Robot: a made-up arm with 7 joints. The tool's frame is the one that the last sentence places.
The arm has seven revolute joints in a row. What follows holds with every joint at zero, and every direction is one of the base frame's. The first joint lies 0.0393 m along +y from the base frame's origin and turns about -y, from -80 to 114.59 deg. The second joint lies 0.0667 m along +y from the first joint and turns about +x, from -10 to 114.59 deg. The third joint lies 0.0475 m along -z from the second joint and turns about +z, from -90 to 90 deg. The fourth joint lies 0.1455 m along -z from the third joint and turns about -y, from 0 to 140 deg. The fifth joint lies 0.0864 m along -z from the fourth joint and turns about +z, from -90 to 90 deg. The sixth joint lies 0.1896 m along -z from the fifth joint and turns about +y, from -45 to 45 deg. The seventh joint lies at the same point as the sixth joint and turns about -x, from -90 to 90 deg. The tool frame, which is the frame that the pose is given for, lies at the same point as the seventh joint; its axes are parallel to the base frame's.
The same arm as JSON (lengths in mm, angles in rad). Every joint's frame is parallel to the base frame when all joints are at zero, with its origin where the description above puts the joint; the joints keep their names.
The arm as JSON. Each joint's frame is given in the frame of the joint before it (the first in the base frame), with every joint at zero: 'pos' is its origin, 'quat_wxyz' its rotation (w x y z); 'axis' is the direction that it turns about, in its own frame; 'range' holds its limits. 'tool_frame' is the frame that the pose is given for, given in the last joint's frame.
{"length_unit": "mm", "angle_unit": "rad", "joints": [
  {"joint": "joint 1", "pos": [0.0, 39.3, 0.0], "quat_wxyz": [1.0, 0.0, 0.0, 0.0], "axis": "-y", "range": [-1.3963, 2.0]},
  {"joint": "joint 2", "pos": [0.0, 66.7, 0.0], "quat_wxyz": [1.0, 0.0, 0.0, 0.0], "axis": "+x", "range": [-0.1745, 2.0]},
  {"joint": "joint 3", "pos": [0.0, 0.0, -47.5], "quat_wxyz": [1.0, 0.0, 0.0, 0.0], "axis": "+z", "range": [-1.5708, 1.5708]},
  {"joint": "joint 4", "pos": [0.0, 0.0, -145.5], "quat_wxyz": [1.0, 0.0, 0.0, 0.0], "axis": "-y", "range": [0.0, 2.4435]},
  {"joint": "joint 5", "pos": [0.0, 0.0, -86.4], "quat_wxyz": [1.0, 0.0, 0.0, 0.0], "axis": "+z", "range": [-1.5708, 1.5708]},
  {"joint": "joint 6", "pos": [0.0, 0.0, -189.6], "quat_wxyz": [1.0, 0.0, 0.0, 0.0], "axis": "+y", "range": [-0.7854, 0.7854]},
  {"joint": "joint 7", "pos": [0.0, 0.0, 0.0], "quat_wxyz": [1.0, 0.0, 0.0, 0.0], "axis": "-x", "range": [-1.5708, 1.5708]}
], "tool_frame": {"pos": [0.0, 0.0, 0.0], "quat_wxyz": [1.0, 0.0, 0.0, 0.0]}}

